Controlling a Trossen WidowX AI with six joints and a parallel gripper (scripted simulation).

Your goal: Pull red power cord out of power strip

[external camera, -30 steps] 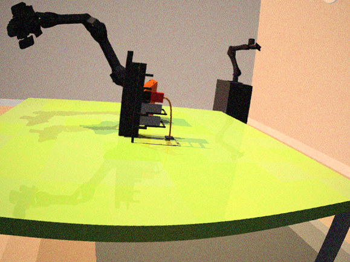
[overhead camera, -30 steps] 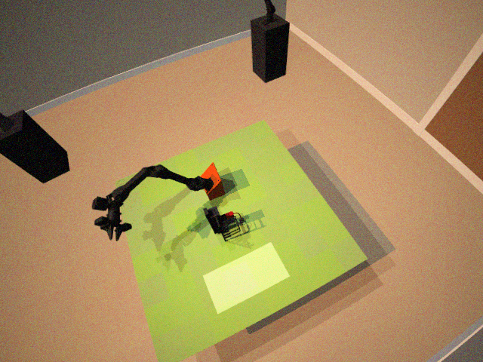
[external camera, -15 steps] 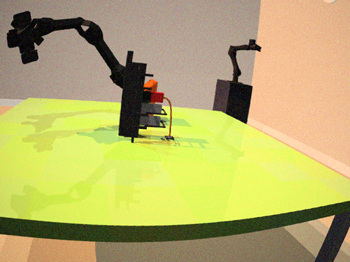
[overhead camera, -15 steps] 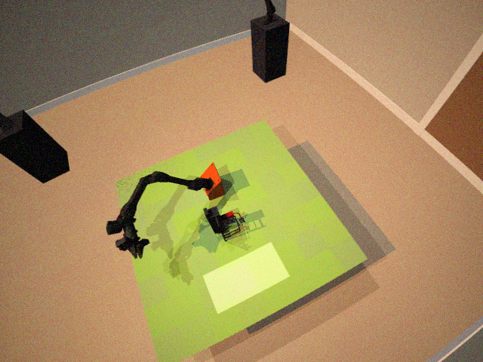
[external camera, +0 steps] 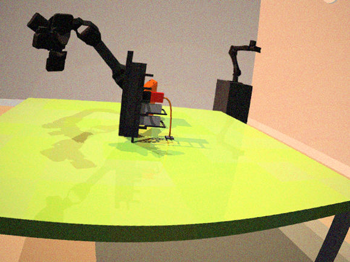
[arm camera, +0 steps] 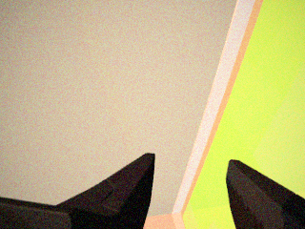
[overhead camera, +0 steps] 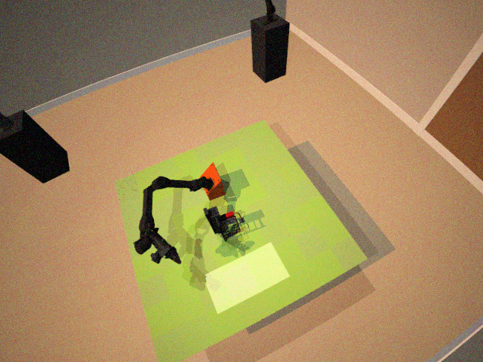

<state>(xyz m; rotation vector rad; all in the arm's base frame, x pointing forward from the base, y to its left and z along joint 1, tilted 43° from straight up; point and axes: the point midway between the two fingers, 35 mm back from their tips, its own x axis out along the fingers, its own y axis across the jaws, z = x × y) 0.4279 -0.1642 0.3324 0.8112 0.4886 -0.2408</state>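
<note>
Right now the red plug is 320 mm to the left of my gripper tip, 170 mm behind it and 130 mm below it.
</note>
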